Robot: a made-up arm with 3 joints.
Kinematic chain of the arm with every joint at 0, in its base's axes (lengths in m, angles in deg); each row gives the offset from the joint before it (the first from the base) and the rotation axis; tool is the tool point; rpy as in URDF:
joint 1: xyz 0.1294 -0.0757 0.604 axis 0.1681 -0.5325 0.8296
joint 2: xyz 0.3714 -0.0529 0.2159 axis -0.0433 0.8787 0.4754
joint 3: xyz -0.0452 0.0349 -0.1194 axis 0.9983 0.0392 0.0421
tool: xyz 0.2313 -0.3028 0.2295 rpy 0 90 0
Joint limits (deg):
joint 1: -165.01..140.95
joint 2: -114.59..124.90
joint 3: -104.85..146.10
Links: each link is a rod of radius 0.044 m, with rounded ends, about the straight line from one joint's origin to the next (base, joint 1, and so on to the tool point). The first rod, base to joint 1, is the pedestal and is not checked.
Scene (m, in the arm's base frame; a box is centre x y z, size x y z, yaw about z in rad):
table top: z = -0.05
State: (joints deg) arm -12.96 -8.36 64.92
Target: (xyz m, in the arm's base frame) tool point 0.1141 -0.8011 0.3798
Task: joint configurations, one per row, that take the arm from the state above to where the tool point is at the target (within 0.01 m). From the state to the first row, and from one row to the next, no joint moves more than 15 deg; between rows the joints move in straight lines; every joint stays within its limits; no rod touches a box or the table.
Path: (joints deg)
1: -27.47 -13.95 71.45
2: -41.98 -19.54 77.99
3: -56.49 -25.13 84.52
4: -71.00 -30.72 91.05

